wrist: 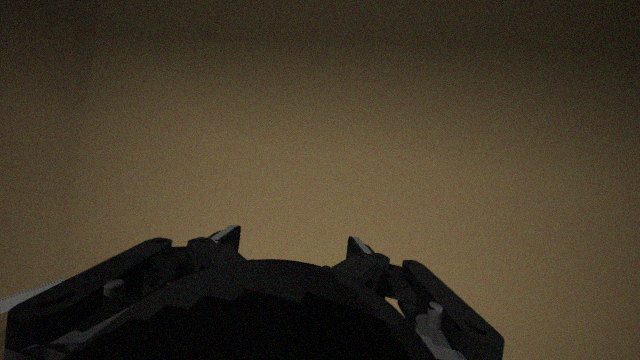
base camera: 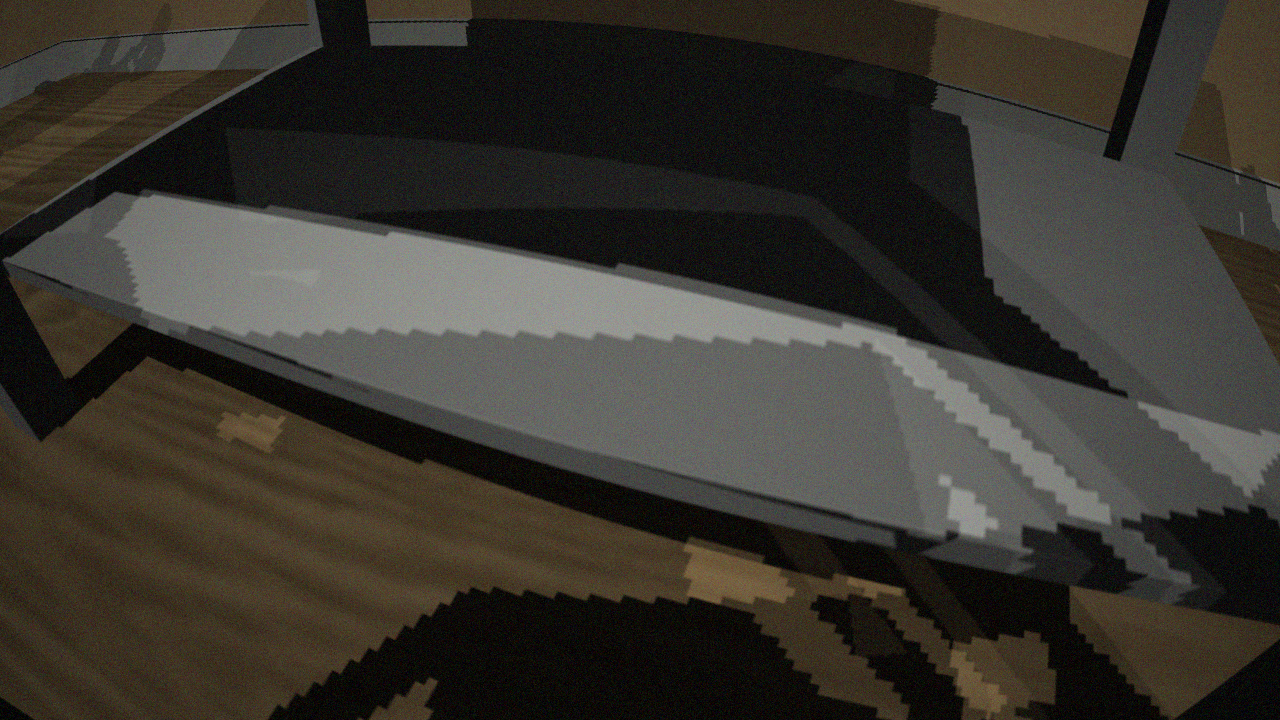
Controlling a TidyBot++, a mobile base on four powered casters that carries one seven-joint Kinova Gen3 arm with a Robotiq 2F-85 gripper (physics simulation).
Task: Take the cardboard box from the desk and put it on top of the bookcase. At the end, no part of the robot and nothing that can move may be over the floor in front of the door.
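Places are measured from the arm's base along level axes (x back, y up, z left), in millimetres.
Pixels of known places: gripper, fingertip midpoint: (wrist: 294, 243).
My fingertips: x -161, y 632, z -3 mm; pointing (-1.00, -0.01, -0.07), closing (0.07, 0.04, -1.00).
Note:
Behind a point stands the place of what it marks.
My gripper (wrist: 294, 243) {x -161, y 632, z -3 mm} is open, with nothing between its fingers, in front of a tan wall in the wrist view. A wide grey slab (base camera: 626, 394) {x -319, y -247, z 0 mm} crosses the base camera view, with a long front edge above the wooden floor. Its back half is in dark shadow. Whether it is the desk's top or another part of the desk, I cannot tell. The cardboard box, the bookcase and the door do not show in either view.
Upright posts (base camera: 344, 22) {x -870, y -220, z 342 mm} (base camera: 1177, 80) {x -617, y -160, z -447 mm} stand at the back left and back right. A dark leg (base camera: 31, 376) {x -410, y -344, z 485 mm} reaches the wooden floor (base camera: 223, 537) {x -326, y -397, z 263 mm} at the left. A pale baseboard (base camera: 416, 34) {x -1204, y -332, z 371 mm} runs along the wall. A pale strip (wrist: 30, 295) {x -1462, y -345, z 1533 mm} shows at the wrist view's left edge.

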